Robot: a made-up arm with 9 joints. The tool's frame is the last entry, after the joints.
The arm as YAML. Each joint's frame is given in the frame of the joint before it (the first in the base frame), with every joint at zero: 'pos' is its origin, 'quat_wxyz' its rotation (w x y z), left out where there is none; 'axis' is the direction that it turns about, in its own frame. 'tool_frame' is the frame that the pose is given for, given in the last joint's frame.
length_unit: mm
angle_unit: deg
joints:
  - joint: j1
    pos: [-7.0, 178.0, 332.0]
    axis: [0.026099, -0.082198, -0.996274]
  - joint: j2
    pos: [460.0, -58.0, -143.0]
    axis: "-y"
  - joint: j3
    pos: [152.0, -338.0, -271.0]
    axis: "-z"
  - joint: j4
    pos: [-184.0, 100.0, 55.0]
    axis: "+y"
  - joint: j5
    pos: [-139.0, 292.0, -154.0]
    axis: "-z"
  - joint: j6
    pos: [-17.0, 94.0, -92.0]
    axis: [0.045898, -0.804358, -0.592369]
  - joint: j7
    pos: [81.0, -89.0, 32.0]
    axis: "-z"
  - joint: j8
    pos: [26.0, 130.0, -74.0]
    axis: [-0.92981, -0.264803, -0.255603]
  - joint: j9
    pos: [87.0, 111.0, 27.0]
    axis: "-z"
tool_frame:
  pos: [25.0, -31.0, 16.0]
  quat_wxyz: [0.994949, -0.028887, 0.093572, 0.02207]
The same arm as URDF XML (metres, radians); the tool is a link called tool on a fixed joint. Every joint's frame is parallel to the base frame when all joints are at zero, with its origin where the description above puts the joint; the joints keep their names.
<robot name="arm">
  <joint name="j1" type="continuous">
    <parent link="base_link"/>
    <child link="link1"/>
    <origin xyz="-0.007 0.178 0.332"/>
    <axis xyz="0.026099 -0.082198 -0.996274"/>
  </joint>
  <joint name="j2" type="continuous">
    <parent link="link1"/>
    <child link="link2"/>
    <origin xyz="0.46 -0.058 -0.143"/>
    <axis xyz="0 -1 0"/>
  </joint>
  <joint name="j3" type="continuous">
    <parent link="link2"/>
    <child link="link3"/>
    <origin xyz="0.152 -0.338 -0.271"/>
    <axis xyz="0 0 -1"/>
  </joint>
  <joint name="j4" type="continuous">
    <parent link="link3"/>
    <child link="link4"/>
    <origin xyz="-0.184 0.1 0.055"/>
    <axis xyz="0 1 0"/>
  </joint>
  <joint name="j5" type="continuous">
    <parent link="link4"/>
    <child link="link5"/>
    <origin xyz="-0.139 0.292 -0.154"/>
    <axis xyz="0 0 -1"/>
  </joint>
  <joint name="j6" type="continuous">
    <parent link="link5"/>
    <child link="link6"/>
    <origin xyz="-0.017 0.094 -0.092"/>
    <axis xyz="0.045898 -0.804358 -0.592369"/>
  </joint>
  <joint name="j7" type="continuous">
    <parent link="link6"/>
    <child link="link7"/>
    <origin xyz="0.081 -0.089 0.032"/>
    <axis xyz="0 0 -1"/>
  </joint>
  <joint name="j8" type="continuous">
    <parent link="link7"/>
    <child link="link8"/>
    <origin xyz="0.026 0.13 -0.074"/>
    <axis xyz="-0.92981 -0.264803 -0.255603"/>
  </joint>
  <joint name="j9" type="continuous">
    <parent link="link8"/>
    <child link="link9"/>
    <origin xyz="0.087 0.111 0.027"/>
    <axis xyz="0 0 -1"/>
  </joint>
  <joint name="tool_joint" type="fixed">
    <parent link="link9"/>
    <child link="tool"/>
    <origin xyz="0.025 -0.031 0.016" rpy="-0.0543 0.1886 0.0392"/>
  </joint>
  <link name="base_link"/>
  <link name="link1"/>
  <link name="link2"/>
  <link name="link3"/>
  <link name="link4"/>
  <link name="link5"/>
  <link name="link6"/>
  <link name="link7"/>
  <link name="link8"/>
  <link name="link9"/>
  <link name="tool"/>
</robot>

